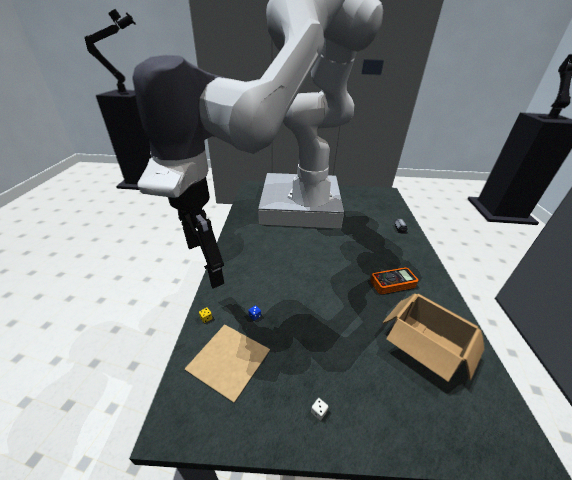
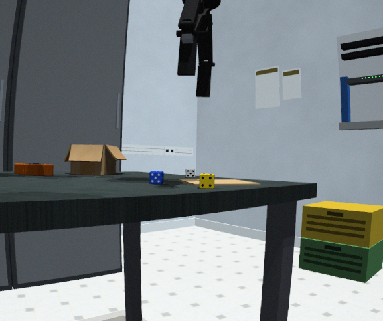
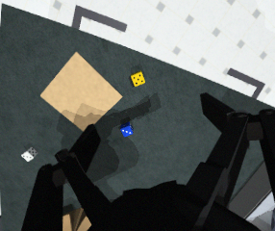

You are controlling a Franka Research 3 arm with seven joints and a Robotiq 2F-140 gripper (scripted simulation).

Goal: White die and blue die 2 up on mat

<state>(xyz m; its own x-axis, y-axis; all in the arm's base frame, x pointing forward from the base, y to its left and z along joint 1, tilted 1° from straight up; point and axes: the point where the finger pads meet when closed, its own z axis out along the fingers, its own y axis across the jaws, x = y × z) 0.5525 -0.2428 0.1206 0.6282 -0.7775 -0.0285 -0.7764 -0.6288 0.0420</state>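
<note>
The yellow die is 1 cm ahead of my hand, 2 cm to the right of it and 18 cm below it. Round my hand: tan mat 12 cm ahead, 7 cm to the left, 19 cm below; then blue die 1 cm behind, 11 cm to the left, 18 cm below; then white die 22 cm ahead, 28 cm to the left, 18 cm below.
</note>
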